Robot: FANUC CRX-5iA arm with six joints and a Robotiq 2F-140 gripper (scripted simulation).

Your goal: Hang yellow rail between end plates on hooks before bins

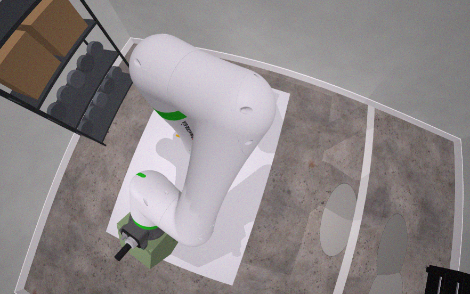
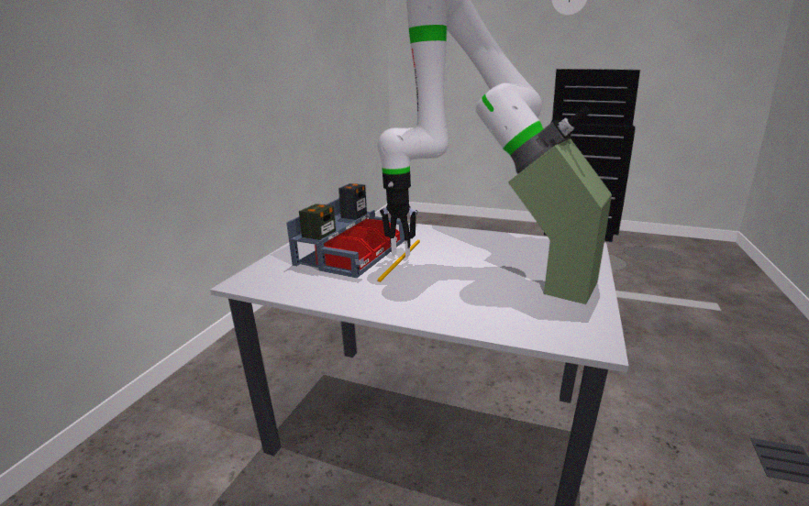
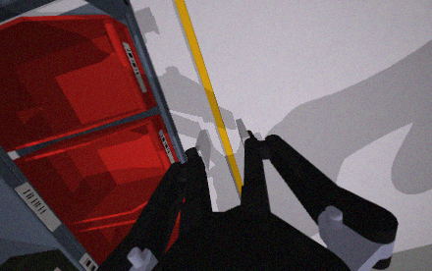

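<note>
My hand is 4 cm above the yellow rail.
</note>
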